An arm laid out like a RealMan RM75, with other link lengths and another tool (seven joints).
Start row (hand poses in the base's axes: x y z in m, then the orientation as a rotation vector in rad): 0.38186 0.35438 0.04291 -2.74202 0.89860 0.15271
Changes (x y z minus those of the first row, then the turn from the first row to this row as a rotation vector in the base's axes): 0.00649 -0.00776 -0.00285 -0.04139 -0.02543 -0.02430; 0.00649 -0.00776 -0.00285 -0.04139 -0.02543 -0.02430; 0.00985 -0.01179 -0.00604 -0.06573 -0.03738 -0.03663; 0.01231 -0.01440 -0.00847 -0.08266 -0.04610 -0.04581; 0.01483 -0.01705 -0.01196 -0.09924 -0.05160 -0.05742; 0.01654 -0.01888 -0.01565 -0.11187 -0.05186 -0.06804; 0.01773 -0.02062 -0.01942 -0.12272 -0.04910 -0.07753; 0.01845 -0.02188 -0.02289 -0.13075 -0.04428 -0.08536; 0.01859 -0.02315 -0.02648 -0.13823 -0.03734 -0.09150; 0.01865 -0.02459 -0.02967 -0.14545 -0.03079 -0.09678; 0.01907 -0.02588 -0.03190 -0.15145 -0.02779 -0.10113; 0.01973 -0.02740 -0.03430 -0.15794 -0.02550 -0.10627; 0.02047 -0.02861 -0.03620 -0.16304 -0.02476 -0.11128
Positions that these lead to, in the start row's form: 0.38835 0.34662 0.04006 -2.76323 0.93810 0.09557; 0.38835 0.34662 0.04006 -2.76323 0.93810 0.09557; 0.39171 0.34259 0.03687 -2.77664 0.95953 0.06603; 0.39417 0.33998 0.03444 -2.78533 0.97517 0.04461; 0.39669 0.33733 0.03095 -2.79286 0.99499 0.02723; 0.39840 0.33550 0.02726 -2.79831 1.01370 0.01910; 0.39959 0.33376 0.02349 -2.80332 1.03121 0.01620; 0.40031 0.33250 0.02002 -2.80709 1.04614 0.01782; 0.40045 0.33123 0.01643 -2.81170 1.05922 0.02302; 0.40051 0.32979 0.01324 -2.81644 1.07095 0.02799; 0.40093 0.32850 0.01101 -2.81986 1.07994 0.02865; 0.40159 0.32698 0.00861 -2.82310 1.09001 0.02792; 0.40233 0.32577 0.00671 -2.82484 1.09896 0.02564
